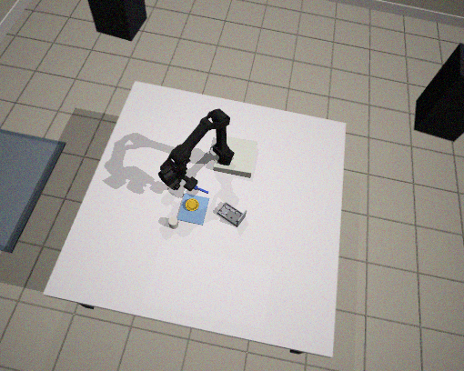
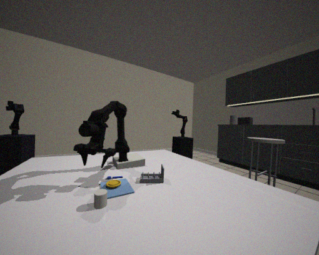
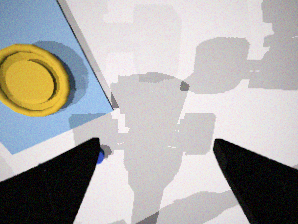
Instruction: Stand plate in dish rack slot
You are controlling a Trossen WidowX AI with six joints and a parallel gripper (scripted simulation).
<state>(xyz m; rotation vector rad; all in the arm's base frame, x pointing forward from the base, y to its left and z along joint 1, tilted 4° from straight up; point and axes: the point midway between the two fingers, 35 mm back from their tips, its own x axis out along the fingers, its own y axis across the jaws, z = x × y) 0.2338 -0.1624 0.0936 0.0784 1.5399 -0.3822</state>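
Right now the yellow plate is 6 cm ahead of my gripper tip, 10 cm to the left of it and 7 cm below it. Also, from my gripper tip: small blue pen-like object: 4 cm behind, 10 cm to the left, 8 cm below; then white cylinder: 19 cm ahead, 4 cm to the left, 6 cm below; then blue mat: 8 cm ahead, 11 cm to the left, 8 cm below.
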